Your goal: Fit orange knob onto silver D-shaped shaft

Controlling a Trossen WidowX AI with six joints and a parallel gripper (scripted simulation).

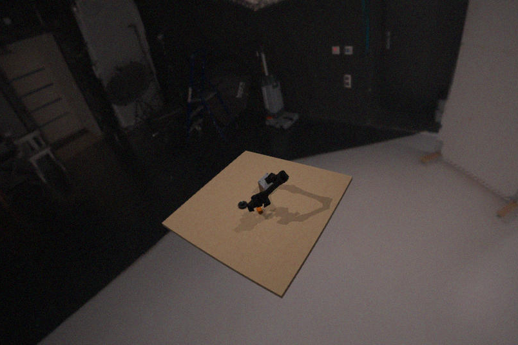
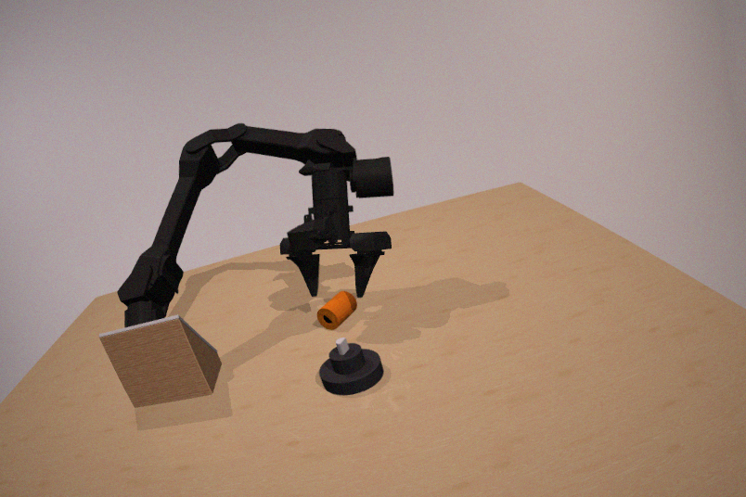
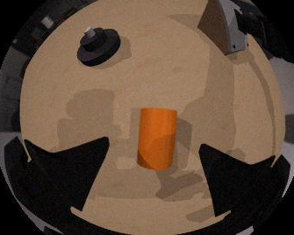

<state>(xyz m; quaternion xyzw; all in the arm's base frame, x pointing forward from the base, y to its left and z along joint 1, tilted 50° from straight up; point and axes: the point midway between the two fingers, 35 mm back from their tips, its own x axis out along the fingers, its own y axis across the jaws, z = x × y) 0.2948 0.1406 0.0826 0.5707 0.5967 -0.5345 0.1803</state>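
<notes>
Now: gripper tip 10 mm to the right of the orange knob and 20 mm above it. Also, from my gripper tip: black round pedestal (30 mm ahead, 180 mm to the right, 10 mm below).
</notes>
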